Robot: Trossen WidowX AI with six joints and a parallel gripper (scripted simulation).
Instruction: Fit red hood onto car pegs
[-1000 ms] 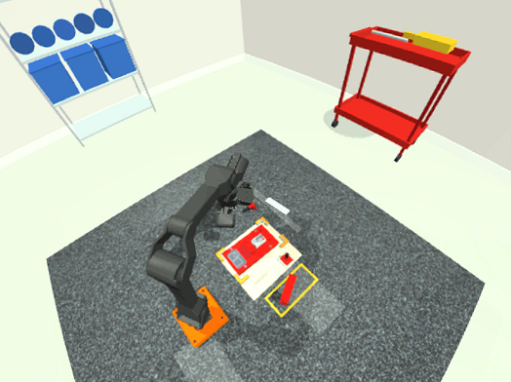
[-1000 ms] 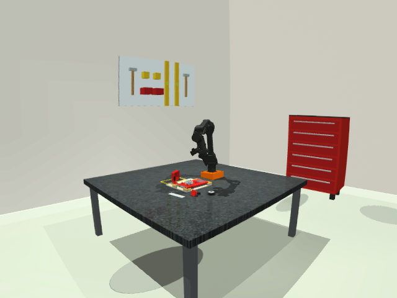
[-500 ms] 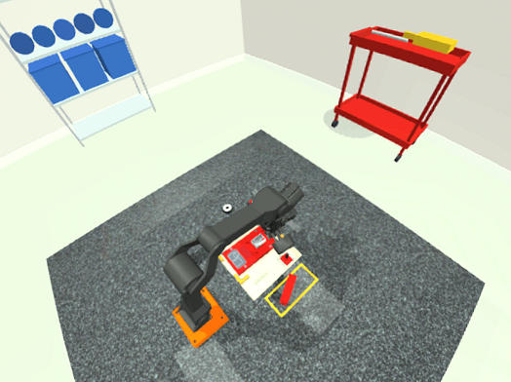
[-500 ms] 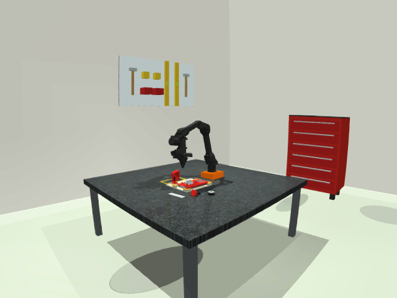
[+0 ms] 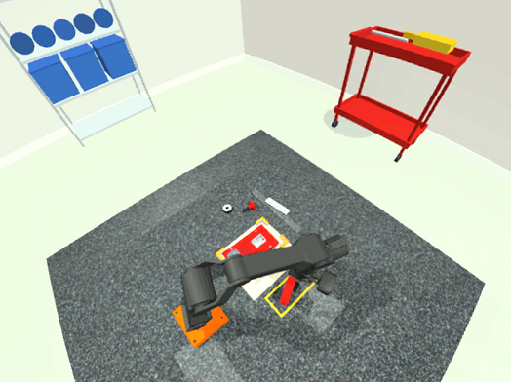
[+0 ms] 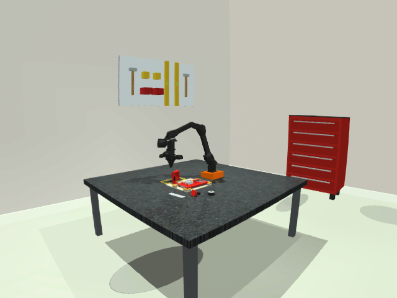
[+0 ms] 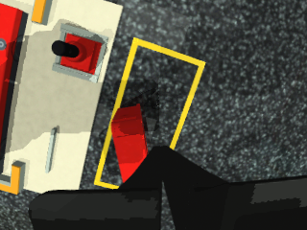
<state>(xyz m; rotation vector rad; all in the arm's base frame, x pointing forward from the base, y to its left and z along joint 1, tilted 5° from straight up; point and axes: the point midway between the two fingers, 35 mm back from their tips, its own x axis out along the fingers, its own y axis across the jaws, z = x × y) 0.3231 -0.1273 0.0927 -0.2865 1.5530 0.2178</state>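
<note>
The red hood is 70 mm below my gripper tip and 40 mm behind it. Also, from my gripper tip: grey engine block 220 mm to the left, 80 mm below, 10 mm ahead; cream jig 190 mm to the left, 90 mm below, 20 mm behind.
</note>
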